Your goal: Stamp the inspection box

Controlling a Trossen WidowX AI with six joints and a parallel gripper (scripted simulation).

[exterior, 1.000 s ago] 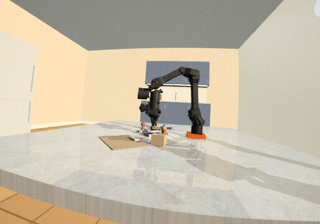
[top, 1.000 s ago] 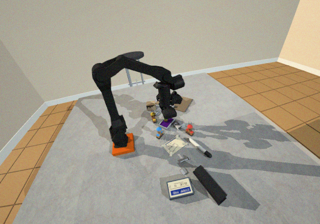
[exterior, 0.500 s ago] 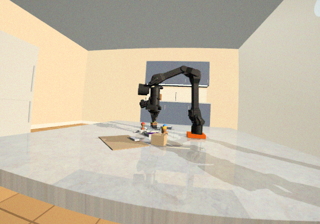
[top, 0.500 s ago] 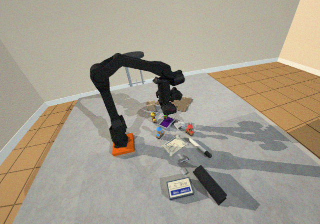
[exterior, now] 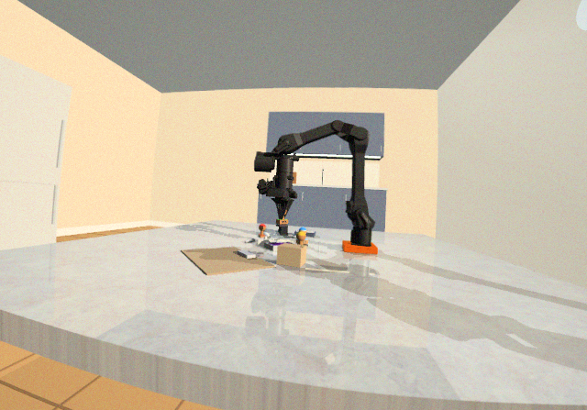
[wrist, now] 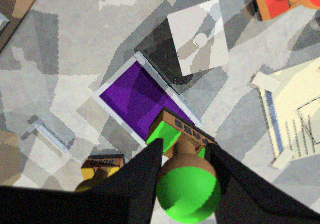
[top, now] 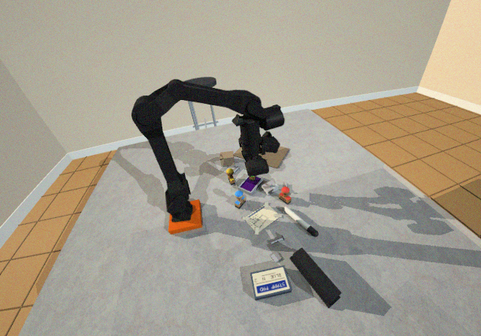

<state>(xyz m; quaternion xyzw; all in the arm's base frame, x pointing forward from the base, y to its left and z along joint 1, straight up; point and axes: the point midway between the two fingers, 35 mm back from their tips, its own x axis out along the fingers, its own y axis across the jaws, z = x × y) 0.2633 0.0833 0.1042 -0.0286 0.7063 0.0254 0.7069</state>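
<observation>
The cream card lies 120 mm to the right of my gripper tip, 90 mm below it and 10 mm ahead of it. The rest, counted from my gripper tip: blue-knobbed stamp (70 mm below, 60 mm to the right, 60 mm behind); green-knobbed stamp (right at my gripper tip); purple ink pad (90 mm below, 30 mm to the left, 10 mm behind).
</observation>
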